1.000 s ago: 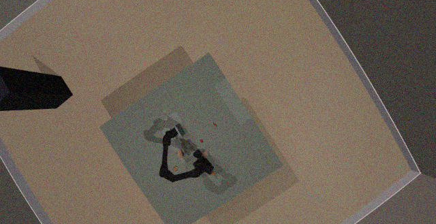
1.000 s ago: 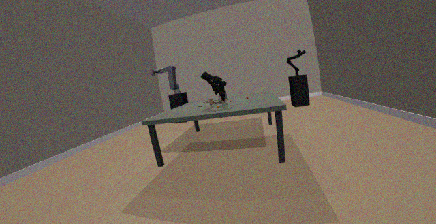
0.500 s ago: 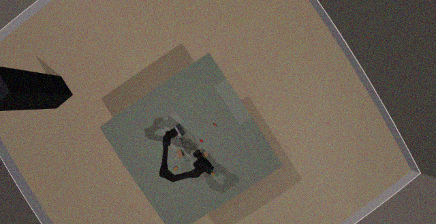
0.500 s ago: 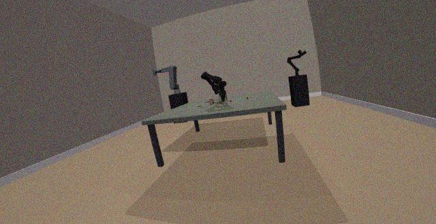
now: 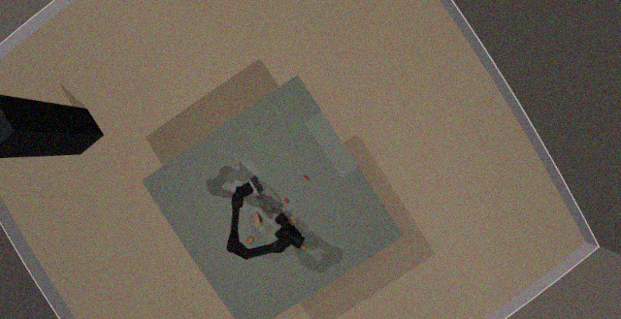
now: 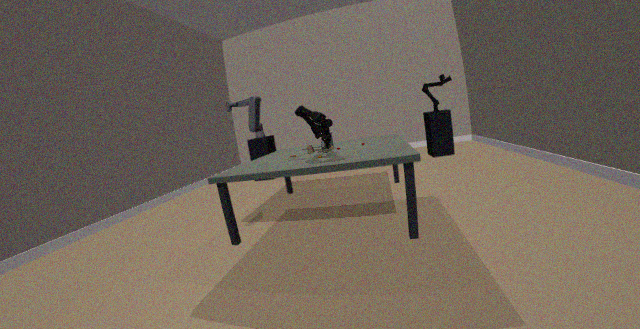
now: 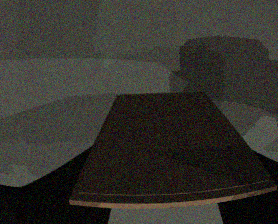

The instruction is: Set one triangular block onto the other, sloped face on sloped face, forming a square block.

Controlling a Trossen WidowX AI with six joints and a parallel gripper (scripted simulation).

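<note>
Now: gripper tip 10 mm to the left of the triangular block and 10 mm below it.
</note>
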